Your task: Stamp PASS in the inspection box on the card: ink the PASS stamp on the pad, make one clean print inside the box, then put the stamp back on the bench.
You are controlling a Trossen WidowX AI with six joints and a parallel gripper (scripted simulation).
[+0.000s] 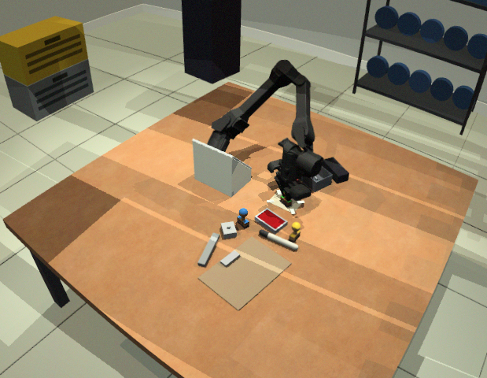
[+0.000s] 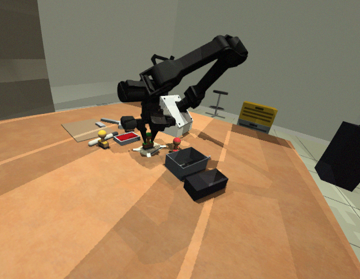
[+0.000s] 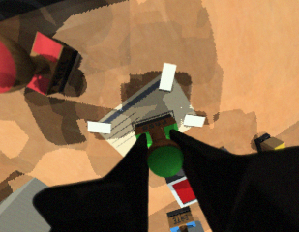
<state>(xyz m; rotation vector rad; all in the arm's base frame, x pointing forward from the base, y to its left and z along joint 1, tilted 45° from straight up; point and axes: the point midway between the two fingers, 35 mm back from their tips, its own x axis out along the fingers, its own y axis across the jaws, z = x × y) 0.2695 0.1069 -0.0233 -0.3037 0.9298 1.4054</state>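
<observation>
Right now the green-knobbed stamp is right at my gripper tip. From my gripper tip the other things lie so: red-knobbed stamp: 5 cm behind, 10 cm to the left; then white card: 1 cm behind, 1 cm to the left, 3 cm below; then red ink pad: 2 cm ahead, 11 cm to the right, 2 cm below.
</observation>
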